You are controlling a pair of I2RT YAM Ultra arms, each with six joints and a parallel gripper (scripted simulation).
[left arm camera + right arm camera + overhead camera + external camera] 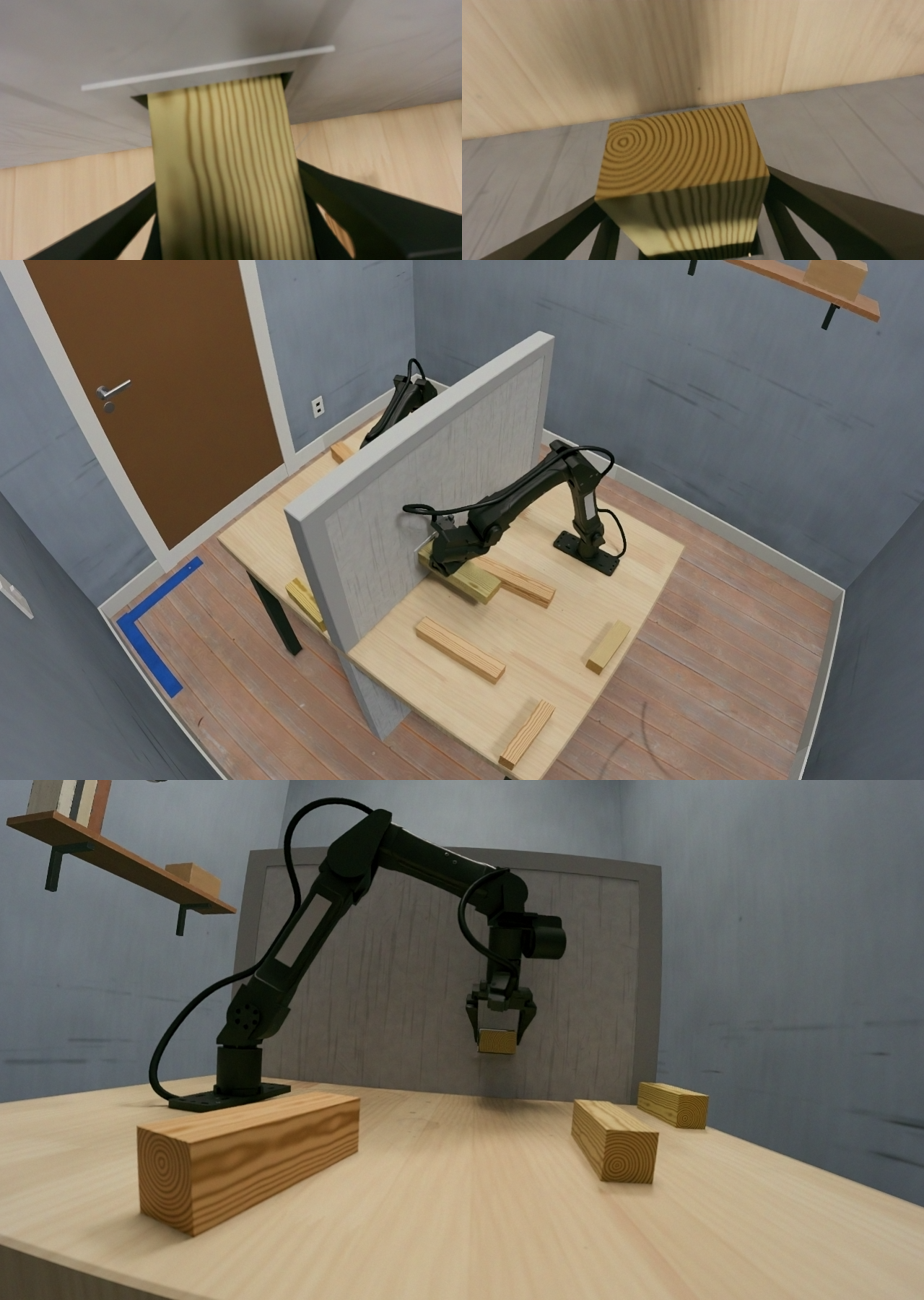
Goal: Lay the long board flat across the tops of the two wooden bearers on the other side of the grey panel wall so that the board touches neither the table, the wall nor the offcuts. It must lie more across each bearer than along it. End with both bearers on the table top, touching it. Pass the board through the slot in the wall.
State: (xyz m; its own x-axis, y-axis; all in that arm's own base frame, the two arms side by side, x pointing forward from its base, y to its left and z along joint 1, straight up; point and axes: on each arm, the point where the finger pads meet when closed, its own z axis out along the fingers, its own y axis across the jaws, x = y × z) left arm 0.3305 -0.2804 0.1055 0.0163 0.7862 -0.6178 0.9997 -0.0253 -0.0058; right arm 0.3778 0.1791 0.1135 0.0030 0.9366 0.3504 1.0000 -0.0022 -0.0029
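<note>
Right now my left hand is right at the long pale board. From my left hand the other things lie so: wooden bearer: 190 mm to the left, 130 mm ahead, 80 mm below; thick block: 560 mm to the right, 140 mm behind, 80 mm below.
</note>
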